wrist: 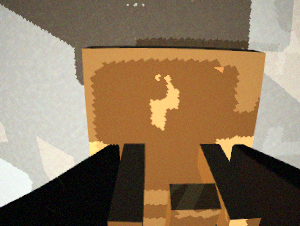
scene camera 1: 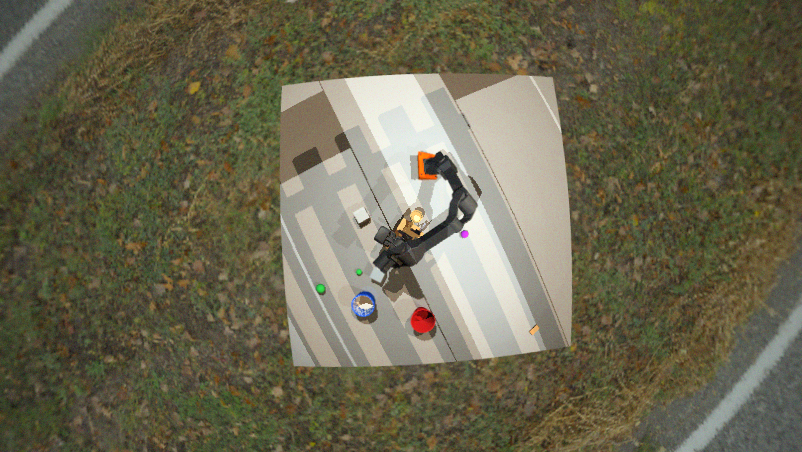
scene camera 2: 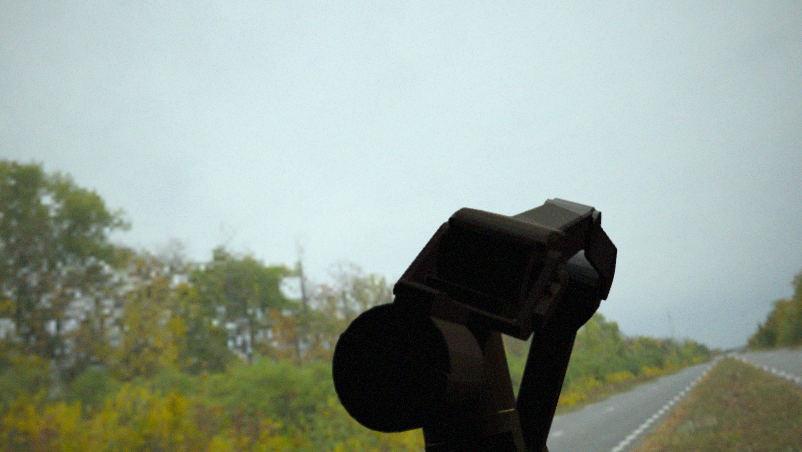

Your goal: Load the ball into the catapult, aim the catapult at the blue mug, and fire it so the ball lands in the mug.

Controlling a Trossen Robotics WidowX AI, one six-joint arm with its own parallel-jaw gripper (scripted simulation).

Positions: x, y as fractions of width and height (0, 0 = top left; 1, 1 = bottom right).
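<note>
My gripper (wrist: 0.59, 0.69) in sight, catapult (wrist: 0.58, 0.50) too. Scene camera 2: catapult out of frame.
</note>
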